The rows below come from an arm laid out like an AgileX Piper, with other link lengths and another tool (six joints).
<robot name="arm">
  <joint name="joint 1" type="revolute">
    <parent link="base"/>
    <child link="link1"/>
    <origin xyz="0 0 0.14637" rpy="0 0 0"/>
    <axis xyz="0 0 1"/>
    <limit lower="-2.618" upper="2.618"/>
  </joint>
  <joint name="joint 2" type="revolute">
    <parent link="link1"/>
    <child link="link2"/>
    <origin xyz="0 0 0" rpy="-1.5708 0 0"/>
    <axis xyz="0 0 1"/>
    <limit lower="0" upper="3.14"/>
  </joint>
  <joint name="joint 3" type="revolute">
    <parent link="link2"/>
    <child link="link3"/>
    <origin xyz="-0.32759 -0.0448 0" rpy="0 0 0"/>
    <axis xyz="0 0 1"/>
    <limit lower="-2.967" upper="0"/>
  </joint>
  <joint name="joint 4" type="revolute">
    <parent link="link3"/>
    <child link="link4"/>
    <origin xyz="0.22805 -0.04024 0" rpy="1.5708 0 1.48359"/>
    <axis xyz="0 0 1"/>
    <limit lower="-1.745" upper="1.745"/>
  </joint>
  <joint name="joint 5" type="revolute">
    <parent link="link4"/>
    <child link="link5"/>
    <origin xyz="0 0 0" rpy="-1.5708 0 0"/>
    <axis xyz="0 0 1"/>
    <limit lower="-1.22" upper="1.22"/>
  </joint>
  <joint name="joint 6" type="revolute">
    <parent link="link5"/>
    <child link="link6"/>
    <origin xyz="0 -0.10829 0" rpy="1.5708 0 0"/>
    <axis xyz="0 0 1"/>
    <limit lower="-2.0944" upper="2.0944"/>
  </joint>
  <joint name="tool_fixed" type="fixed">
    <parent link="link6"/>
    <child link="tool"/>
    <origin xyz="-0.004 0.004 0.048" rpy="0 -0.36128 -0.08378"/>
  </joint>
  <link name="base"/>
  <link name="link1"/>
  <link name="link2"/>
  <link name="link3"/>
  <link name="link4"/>
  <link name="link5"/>
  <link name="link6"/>
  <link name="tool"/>
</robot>
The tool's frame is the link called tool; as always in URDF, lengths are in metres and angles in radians.
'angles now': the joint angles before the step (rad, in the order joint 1, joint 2, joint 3, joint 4, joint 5, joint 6). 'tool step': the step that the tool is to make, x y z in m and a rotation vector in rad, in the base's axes. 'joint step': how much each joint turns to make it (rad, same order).
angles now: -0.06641, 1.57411, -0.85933, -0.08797, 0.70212, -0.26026
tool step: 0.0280, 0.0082, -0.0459, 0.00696, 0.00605, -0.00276
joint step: 0.03355, 0.16478, 0.01536, -0.02842, -0.17057, 0.07013
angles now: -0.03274, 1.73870, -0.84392, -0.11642, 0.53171, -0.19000
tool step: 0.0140, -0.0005, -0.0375, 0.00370, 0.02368, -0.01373
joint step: 0.00008, 0.12717, 0.00437, -0.02714, -0.10600, 0.04458
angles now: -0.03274, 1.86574, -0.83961, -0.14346, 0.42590, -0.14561
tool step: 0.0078, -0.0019, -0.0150, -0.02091, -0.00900, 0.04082
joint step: 0.00006, 0.05248, 0.00024, -0.05602, -0.06254, 0.01164
